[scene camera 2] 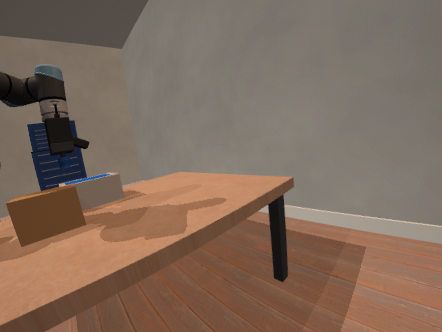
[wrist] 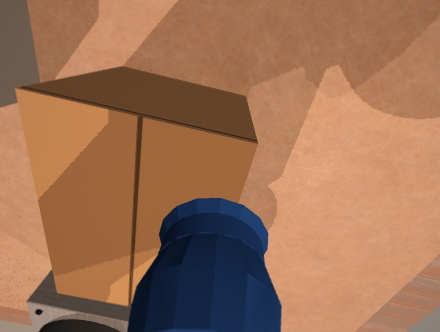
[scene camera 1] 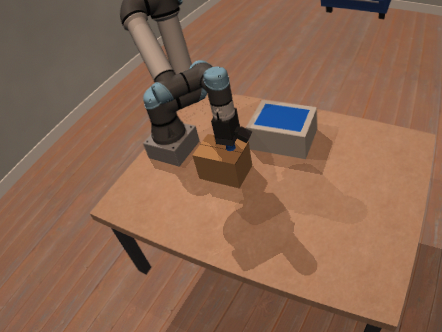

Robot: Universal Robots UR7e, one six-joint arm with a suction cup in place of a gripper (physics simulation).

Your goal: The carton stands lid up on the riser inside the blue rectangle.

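Frame: origin at the arm's base, x ahead, y right, z down, level; metres.
Seen in the pictures: hand at its tool point: [scene camera 2: 65,167] [wrist: 213,242] [scene camera 1: 230,147]; arm's base at its link origin: [scene camera 1: 168,133].
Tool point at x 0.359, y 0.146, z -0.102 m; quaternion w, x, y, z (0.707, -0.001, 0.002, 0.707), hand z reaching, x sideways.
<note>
Pixels of each thing's top centre, then the offset from my tool point to it. Level surfaces: height alone.
- brown carton at its top centre: [wrist: 133,236] [scene camera 1: 220,148] [scene camera 2: 44,191] dy -0.054, dx -0.072, dz +0.063 m
- grey riser at its top centre: [scene camera 1: 282,116] [scene camera 2: 88,178] dy -0.294, dx +0.111, dz +0.072 m
- blue rectangle at its top centre: [scene camera 1: 282,116] [scene camera 2: 88,178] dy -0.294, dx +0.111, dz +0.072 m
- wooden table at its surface level: dz +0.193 m
A brown carton [scene camera 1: 217,169] [scene camera 2: 47,218] [wrist: 90,200] stands lid up on the table, beside the arm's base. A dark seam runs across its lid. The grey riser [scene camera 1: 277,144] [scene camera 2: 104,191] [wrist: 14,60] stands apart from it, with the blue rectangle [scene camera 1: 282,117] [scene camera 2: 89,179] on its top; no carton is on it. My suction gripper [scene camera 1: 230,148] [scene camera 2: 64,165] [wrist: 214,217] points down over the carton's lid. In scene camera 2 a gap shows between the blue cup and the lid, so the cup holds nothing. In the wrist view the cup hides part of the lid.
The arm's grey base block [scene camera 1: 167,151] [wrist: 40,299] is close to the carton on one side, the riser on the other. The wooden table [scene camera 1: 350,240] [scene camera 2: 165,220] carries all three. A blue cabinet [scene camera 2: 52,175] stands on the floor beyond the table.
</note>
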